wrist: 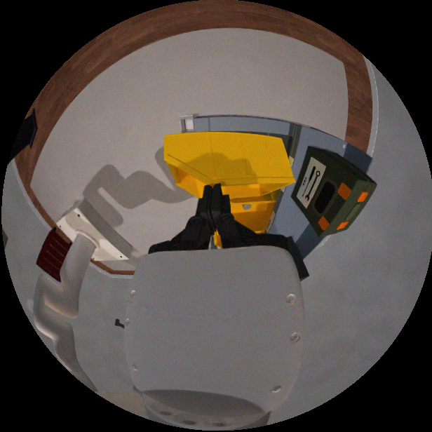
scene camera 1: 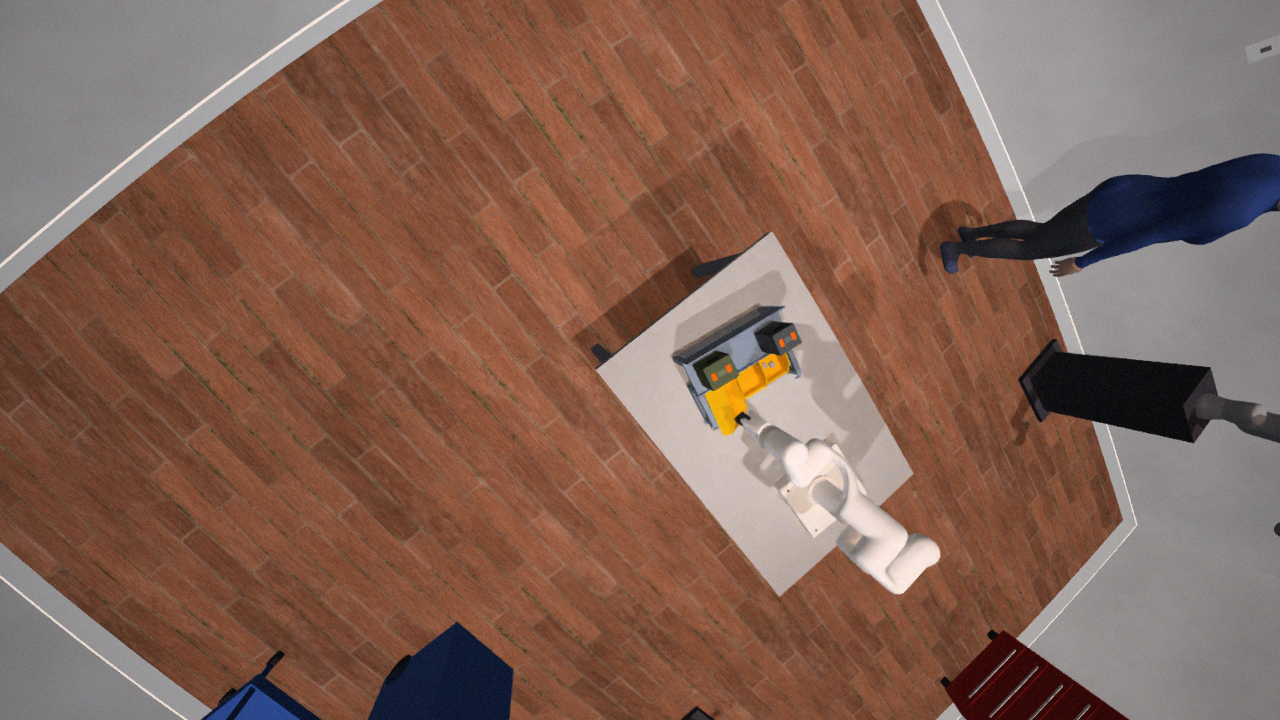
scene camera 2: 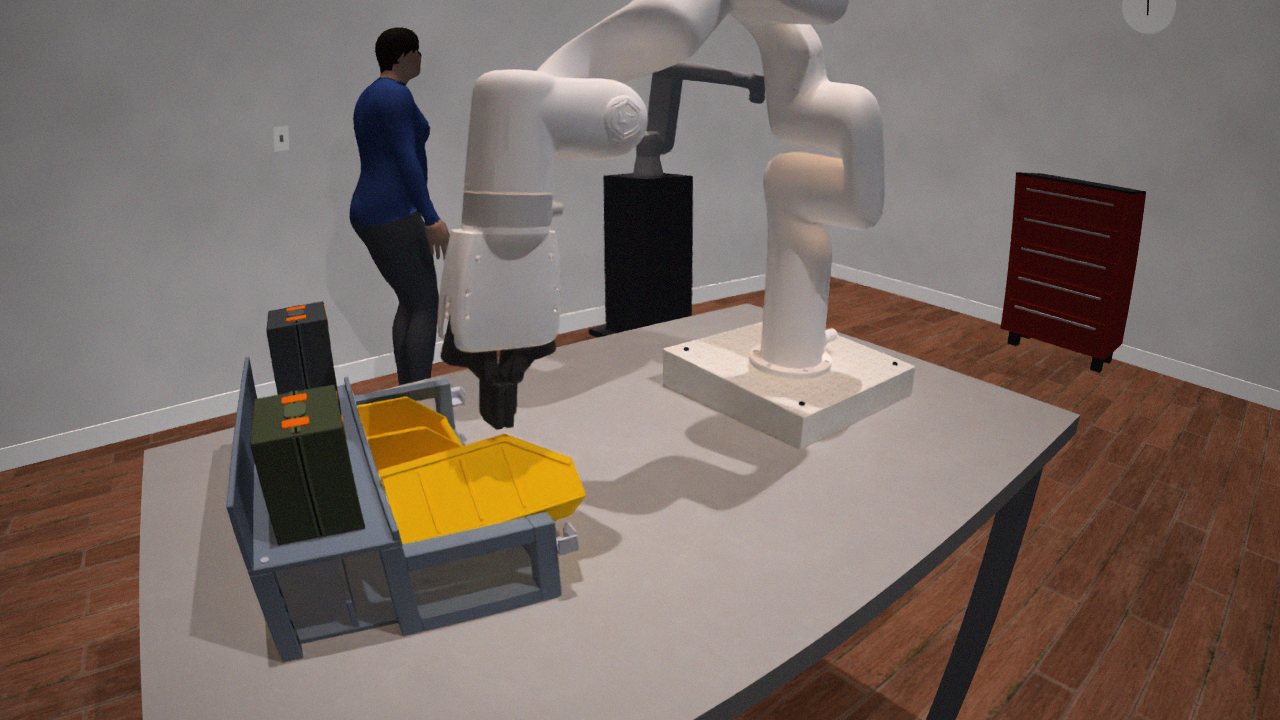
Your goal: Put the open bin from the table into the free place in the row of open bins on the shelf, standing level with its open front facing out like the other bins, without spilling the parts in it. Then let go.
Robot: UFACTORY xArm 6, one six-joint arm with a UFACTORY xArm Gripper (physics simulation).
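Pixels of known places: gripper, fingertip midpoint: [scene camera 1: 738, 417] [scene camera 2: 497, 423]; arm's base at its link origin: [scene camera 1: 820, 490] [scene camera 2: 790, 362].
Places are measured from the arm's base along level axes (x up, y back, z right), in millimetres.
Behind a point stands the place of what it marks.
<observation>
The yellow open bin [scene camera 1: 726, 407] {x 72, y -580, z -87 mm} [scene camera 2: 483, 488] {x 54, y -571, z -106 mm} [wrist: 230, 155] is at the near end of the row on the blue-grey shelf [scene camera 2: 546, 568] {x -16, y -546, z -157 mm} [wrist: 240, 124]. It leans, its broad ribbed outer wall turned up, and it sticks out farther than the other yellow bins [scene camera 1: 756, 380] [scene camera 2: 407, 416] beside it. Its contents are hidden. A grey part [wrist: 246, 206] shows in a neighbouring bin. My gripper [scene camera 1: 741, 418] {x 97, y -537, z -82 mm} [scene camera 2: 498, 422] {x 97, y -537, z -82 mm} [wrist: 215, 194] is shut with nothing between its fingers. The fingertips are beside the leaning bin's upper edge; whether they touch it I cannot tell.
A dark green case [scene camera 1: 716, 369] {x 143, y -732, z -46 mm} [scene camera 2: 304, 474] {x 109, y -725, z -88 mm} [wrist: 345, 185] and a black case [scene camera 1: 776, 338] {x 169, y -680, z 156 mm} [scene camera 2: 299, 358] {x 129, y -664, z 142 mm} stand on the shelf top behind the bins. The shelf stands on the grey table [scene camera 1: 760, 537] {x -53, y 4, z -299 mm} [scene camera 2: 716, 555] {x -54, y -380, z -207 mm}. A person [scene camera 1: 1154, 210] [scene camera 2: 389, 161] stands beyond the table.
</observation>
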